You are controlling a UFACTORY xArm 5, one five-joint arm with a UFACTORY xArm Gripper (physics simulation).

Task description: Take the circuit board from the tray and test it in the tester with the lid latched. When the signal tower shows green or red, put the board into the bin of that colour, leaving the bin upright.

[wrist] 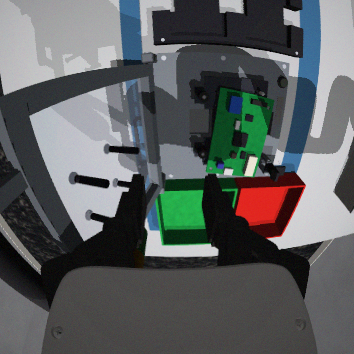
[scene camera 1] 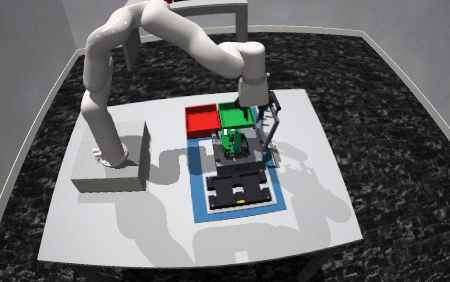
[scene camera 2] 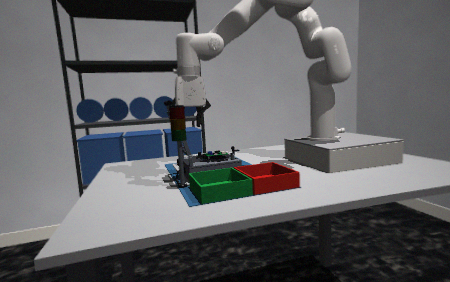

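Pixels of known places: gripper, fingertip midpoint: (wrist: 173, 189) (scene camera 1: 253, 118) (scene camera 2: 191, 127); arm's base at its link origin: (scene camera 1: 114, 155) (scene camera 2: 323, 138).
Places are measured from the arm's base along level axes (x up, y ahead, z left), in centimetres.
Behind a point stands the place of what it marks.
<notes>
The green circuit board (scene camera 1: 231, 141) {y 47.2, x -0.8, z 0.1 cm} (scene camera 2: 215, 155) (wrist: 242, 132) {y 47.0, x -0.7, z 0.1 cm} lies on the tester (scene camera 1: 240, 167) {y 48.9, x -4.8, z -9.7 cm} (wrist: 175, 110) {y 55.2, x -2.7, z -2.2 cm}, slightly skewed in the wrist view; I cannot tell whether it is fully seated. The tester's lid (scene camera 1: 272, 134) {y 60.2, x 9.2, z -8.3 cm} (wrist: 90, 80) {y 59.7, x 9.9, z -7.7 cm} stands open at the side, its pins showing. My gripper (scene camera 1: 261, 109) (wrist: 173, 189) {y 55.4, x 9.4, z 0.5 cm} is partly open and empty, above the lid side of the tester, beside the board. The signal tower (scene camera 2: 178, 123) {y 61.5, x 11.7, z 11.5 cm} shows dull red, amber and green segments, none clearly lit. The green bin (scene camera 1: 235, 116) {y 52.5, x -8.1, z 21.5 cm} (scene camera 2: 222, 193) {y 54.0, x -6.6, z 27.2 cm} (wrist: 182, 237) {y 54.9, x -5.8, z 26.8 cm} and red bin (scene camera 1: 201, 133) {y 36.4, x -6.1, z 11.5 cm} (scene camera 2: 277, 184) {y 37.6, x -6.6, z 27.3 cm} (wrist: 294, 202) {y 30.6, x -4.7, z 16.7 cm} stand upright.
The black tray (scene camera 1: 220, 201) {y 39.7, x -6.9, z -21.9 cm} (wrist: 190, 27) {y 52.7, x -6.9, z -13.4 cm} holds no board and lies on the blue mat (scene camera 1: 200, 212) {y 32.1, x -8.5, z -24.5 cm} in front of the tester. The two bins stand side by side behind the tester. The arm's grey base block (scene camera 1: 107, 185) {y -3.7, x -4.7, z -11.3 cm} (scene camera 2: 365, 157) {y -1.8, x -4.8, z 19.7 cm} stands to one side.
</notes>
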